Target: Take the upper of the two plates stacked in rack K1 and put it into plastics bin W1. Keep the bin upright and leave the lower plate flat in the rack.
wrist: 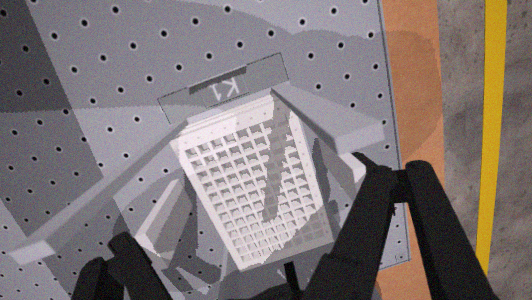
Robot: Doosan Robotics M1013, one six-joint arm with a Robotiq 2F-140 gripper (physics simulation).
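The upper plate [220, 130], white with a grid of square wells, lies in rack K1 in the middle of the wrist view. Thin layered edges show at its far end; the lower plate is otherwise hidden under it. Rack K1 [100, 189] is grey, with long sloping arms at both sides of the plates and a K1 label at the far end. My gripper [252, 171] is open and empty. Its pale finger pads stand apart, one to the left and one to the right of the plate, not touching it. Bin W1 does not show in the wrist view.
The rack stands on a grey perforated table top [165, 55]. The table's right edge has an orange strip [420, 100] beside it, then concrete floor with a yellow line [491, 125]. The right rack arm [360, 137] lies close to the right finger. Shadows cross the plate and table.
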